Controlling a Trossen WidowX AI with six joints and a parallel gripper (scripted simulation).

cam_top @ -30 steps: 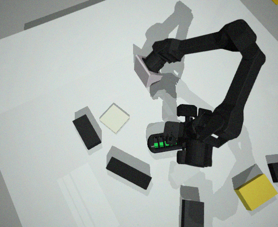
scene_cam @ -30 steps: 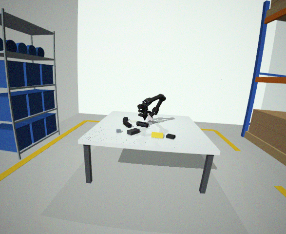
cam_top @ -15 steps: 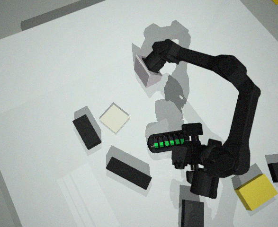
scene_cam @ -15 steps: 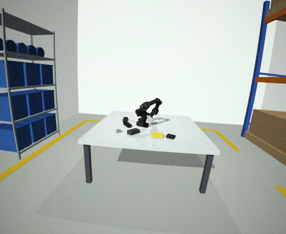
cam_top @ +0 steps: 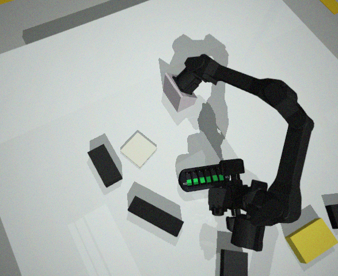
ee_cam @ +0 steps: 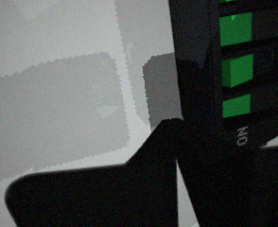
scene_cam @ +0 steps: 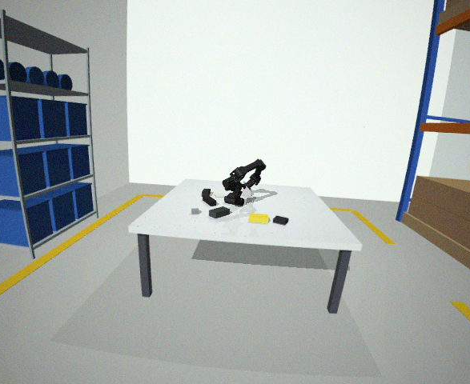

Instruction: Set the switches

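My gripper tip is 22 cm to the left of the long dark block, 2 cm past it and 2 cm above it. Round my gripper tip: yellow block (23 cm ahead, 17 cm to the left, 2 cm below); cream tile (23 cm behind, 18 cm to the right, 4 cm below).
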